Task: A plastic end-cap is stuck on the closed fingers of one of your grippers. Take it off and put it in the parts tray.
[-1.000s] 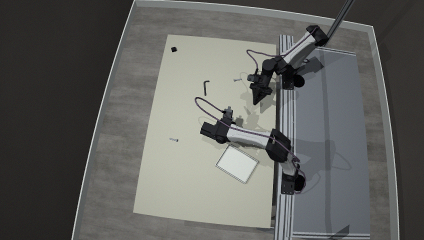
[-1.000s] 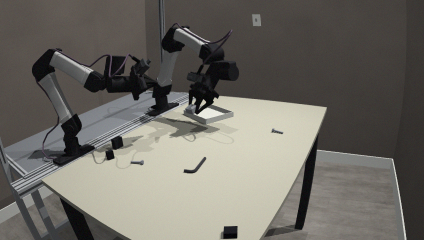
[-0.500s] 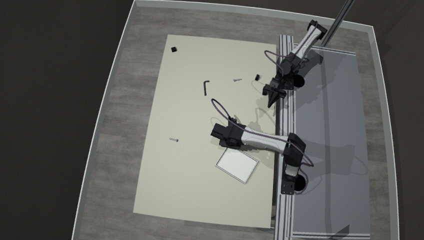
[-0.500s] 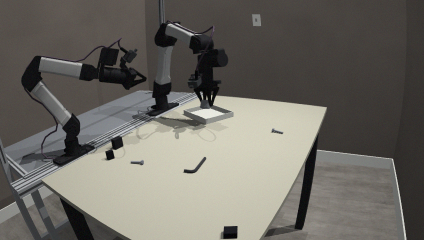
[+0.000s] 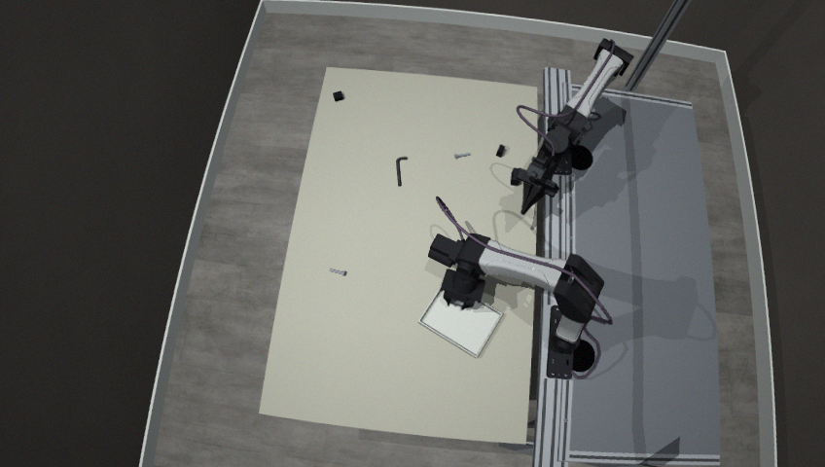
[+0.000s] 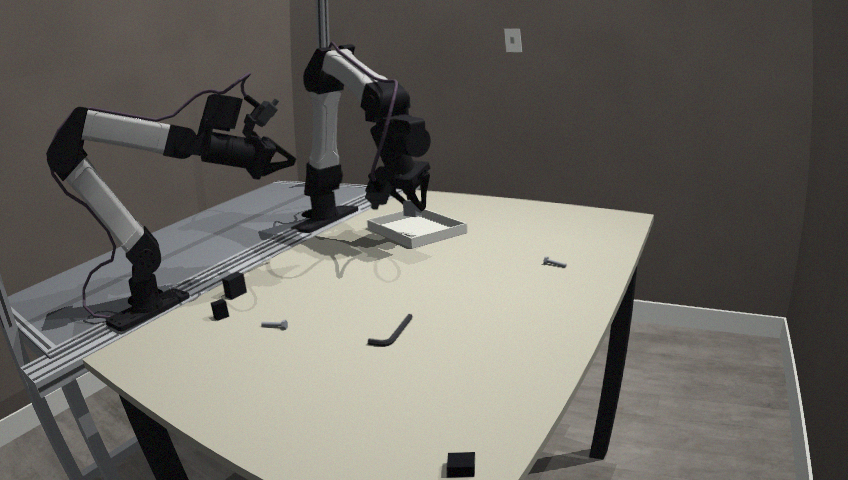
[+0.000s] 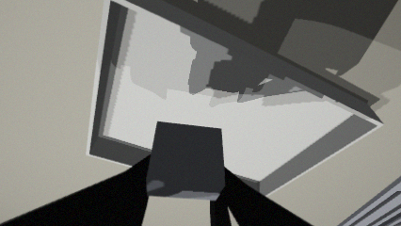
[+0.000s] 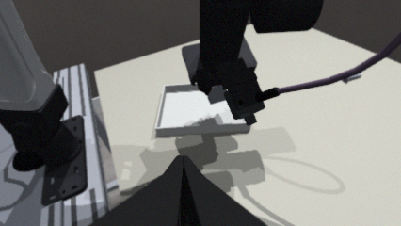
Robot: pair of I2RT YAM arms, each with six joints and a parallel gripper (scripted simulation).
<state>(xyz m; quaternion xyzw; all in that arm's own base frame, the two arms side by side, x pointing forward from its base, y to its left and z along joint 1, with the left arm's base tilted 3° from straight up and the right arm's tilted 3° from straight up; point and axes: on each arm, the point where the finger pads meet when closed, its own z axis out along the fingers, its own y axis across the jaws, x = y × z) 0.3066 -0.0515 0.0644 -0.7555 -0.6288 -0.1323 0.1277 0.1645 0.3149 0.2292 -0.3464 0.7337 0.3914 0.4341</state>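
Observation:
My left hand is 1 cm to the left of the grey end-cap. From my left hand the other things lie so: white parts tray (6 cm below, 2 cm to the left, 2 cm behind); black hex key (41 cm to the right, 19 cm ahead, 6 cm below).

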